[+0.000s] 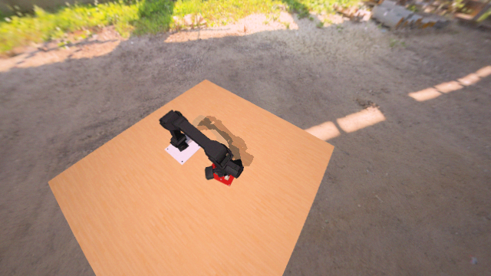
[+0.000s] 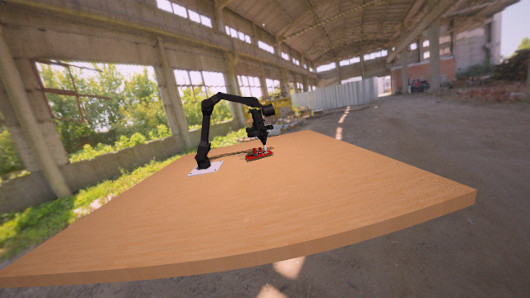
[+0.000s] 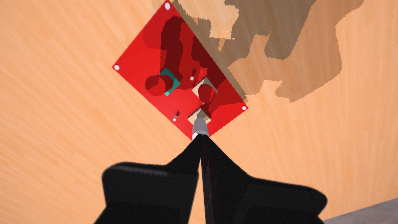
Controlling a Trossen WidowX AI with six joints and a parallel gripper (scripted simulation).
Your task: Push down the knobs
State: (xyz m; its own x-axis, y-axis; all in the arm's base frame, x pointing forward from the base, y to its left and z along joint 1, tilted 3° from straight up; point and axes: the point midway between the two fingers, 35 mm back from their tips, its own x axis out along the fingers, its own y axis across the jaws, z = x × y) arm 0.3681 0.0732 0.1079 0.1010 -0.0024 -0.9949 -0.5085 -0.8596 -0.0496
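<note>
The grey knob is 20 mm below my gripper tip. Also, from my gripper tip: red knob: 60 mm behind, 20 mm to the right, 20 mm below.
</note>
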